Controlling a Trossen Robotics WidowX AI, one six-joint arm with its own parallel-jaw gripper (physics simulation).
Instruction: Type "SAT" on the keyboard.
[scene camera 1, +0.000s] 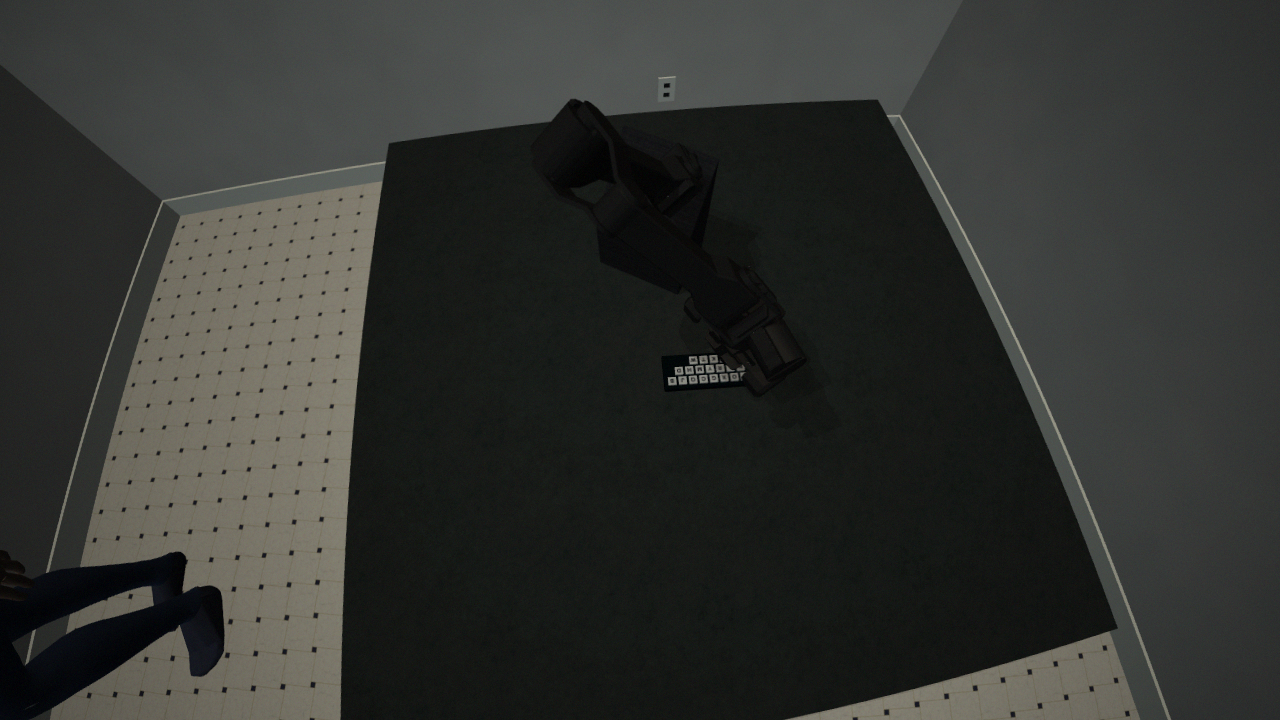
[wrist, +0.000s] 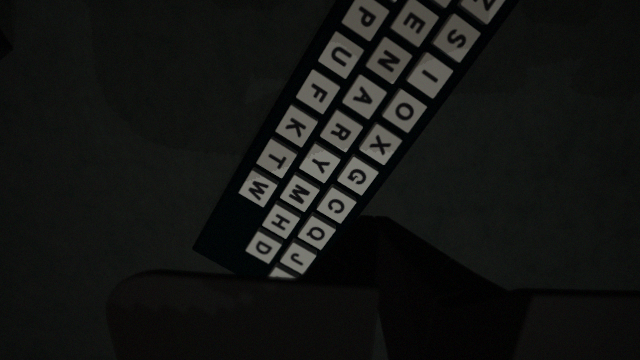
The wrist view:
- my gripper: 371, 230
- black keyboard: 367, 86
